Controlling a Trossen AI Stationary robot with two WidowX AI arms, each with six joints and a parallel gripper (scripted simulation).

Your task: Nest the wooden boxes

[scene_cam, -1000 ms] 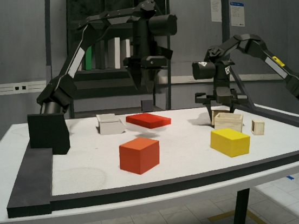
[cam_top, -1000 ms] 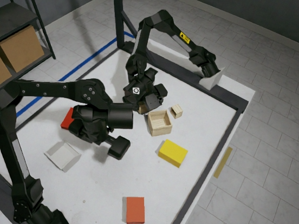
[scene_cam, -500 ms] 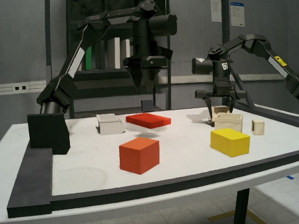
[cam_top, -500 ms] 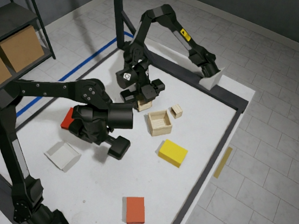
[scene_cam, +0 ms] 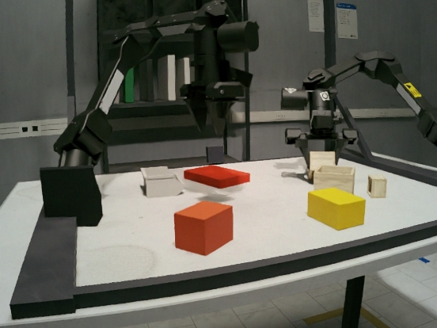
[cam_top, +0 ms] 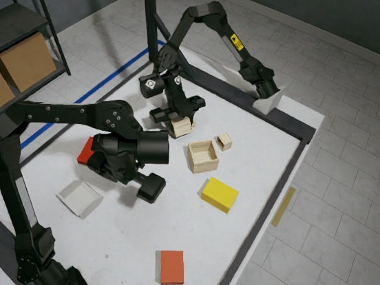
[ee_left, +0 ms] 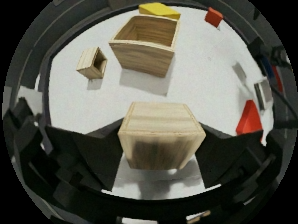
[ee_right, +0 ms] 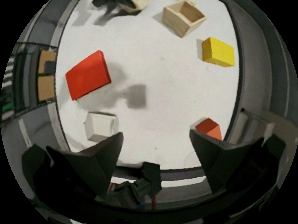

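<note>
My left gripper is now 6 cm to the right of the tiny wooden box and 6 cm above it. The rest, counted from my left hand: medium wooden box 2 cm below, 1 cm behind; biggest wooden box 14 cm ahead, 5 cm below, 3 cm to the right; small wooden box 15 cm ahead, 8 cm to the left, 5 cm below.
</note>
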